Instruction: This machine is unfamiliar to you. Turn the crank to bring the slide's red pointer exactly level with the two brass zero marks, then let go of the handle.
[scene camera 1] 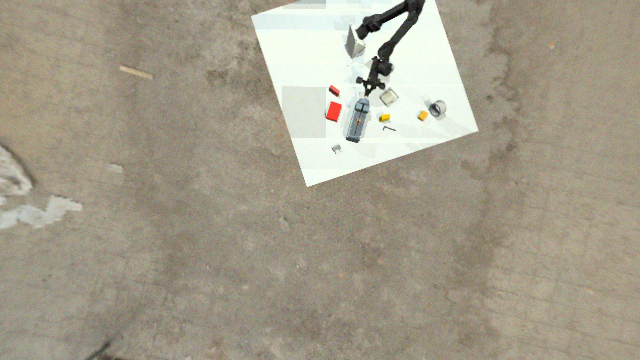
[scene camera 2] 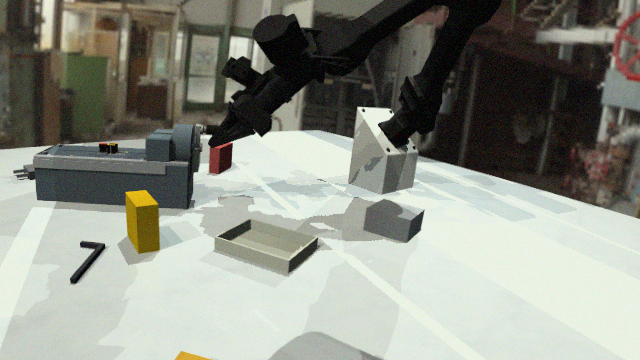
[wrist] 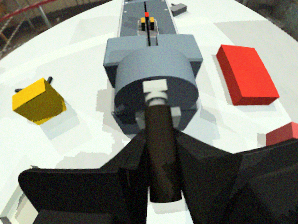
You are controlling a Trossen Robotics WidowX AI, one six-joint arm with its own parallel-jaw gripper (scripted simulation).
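Observation:
Seen: my gripper, dark crank handle, yellow block, shallow grey tray. Wrist view: my gripper too.

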